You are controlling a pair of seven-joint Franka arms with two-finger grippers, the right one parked.
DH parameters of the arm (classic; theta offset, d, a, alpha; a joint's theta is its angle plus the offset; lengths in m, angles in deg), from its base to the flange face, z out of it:
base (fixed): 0 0 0 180
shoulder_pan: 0 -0.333 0 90
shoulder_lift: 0 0 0 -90
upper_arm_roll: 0 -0.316 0.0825 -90
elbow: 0 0 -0.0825 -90
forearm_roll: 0 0.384 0 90
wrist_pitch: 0 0 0.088 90
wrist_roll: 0 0.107 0 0
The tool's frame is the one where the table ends.
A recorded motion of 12 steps. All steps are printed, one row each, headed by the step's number.
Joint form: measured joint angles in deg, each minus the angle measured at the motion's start. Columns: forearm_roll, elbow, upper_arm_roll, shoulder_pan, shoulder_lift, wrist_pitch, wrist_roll.
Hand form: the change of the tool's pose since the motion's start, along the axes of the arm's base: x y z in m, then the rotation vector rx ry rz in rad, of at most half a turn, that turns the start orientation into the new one. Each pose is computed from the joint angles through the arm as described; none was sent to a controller.
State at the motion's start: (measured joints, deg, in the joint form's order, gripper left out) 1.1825 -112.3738 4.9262 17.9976 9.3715 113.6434 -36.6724
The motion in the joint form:
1: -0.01 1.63 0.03 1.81 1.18 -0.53 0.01
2: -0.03 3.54 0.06 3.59 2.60 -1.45 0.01
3: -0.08 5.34 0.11 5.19 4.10 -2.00 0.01
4: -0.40 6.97 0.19 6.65 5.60 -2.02 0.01
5: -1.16 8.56 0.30 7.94 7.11 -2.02 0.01
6: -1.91 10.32 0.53 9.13 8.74 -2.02 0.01
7: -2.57 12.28 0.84 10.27 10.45 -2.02 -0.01
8: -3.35 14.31 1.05 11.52 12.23 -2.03 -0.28
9: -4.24 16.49 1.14 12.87 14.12 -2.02 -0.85
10: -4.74 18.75 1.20 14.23 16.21 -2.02 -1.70
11: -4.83 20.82 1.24 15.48 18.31 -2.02 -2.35
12: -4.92 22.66 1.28 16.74 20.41 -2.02 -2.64
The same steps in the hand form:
1: -0.0009 -0.0196 0.0001 -0.0012 0.0020 -0.0317
2: -0.0020 -0.0392 -0.0008 -0.0002 0.0097 -0.0626
3: -0.0027 -0.0576 -0.0030 -0.0010 0.0149 -0.0903
4: -0.0034 -0.0756 -0.0061 -0.0084 0.0164 -0.1138
5: -0.0044 -0.0928 -0.0097 -0.0216 0.0217 -0.1308
6: -0.0054 -0.1104 -0.0134 -0.0358 0.0269 -0.1481
7: -0.0063 -0.1287 -0.0167 -0.0503 0.0303 -0.1661
8: -0.0078 -0.1473 -0.0204 -0.0655 0.0349 -0.1787
9: -0.0094 -0.1663 -0.0244 -0.0814 0.0396 -0.1849
10: -0.0111 -0.1849 -0.0303 -0.0903 0.0435 -0.1889
11: -0.0130 -0.2015 -0.0383 -0.0924 0.0473 -0.1975
12: -0.0164 -0.2176 -0.0484 -0.0930 0.0547 -0.2124

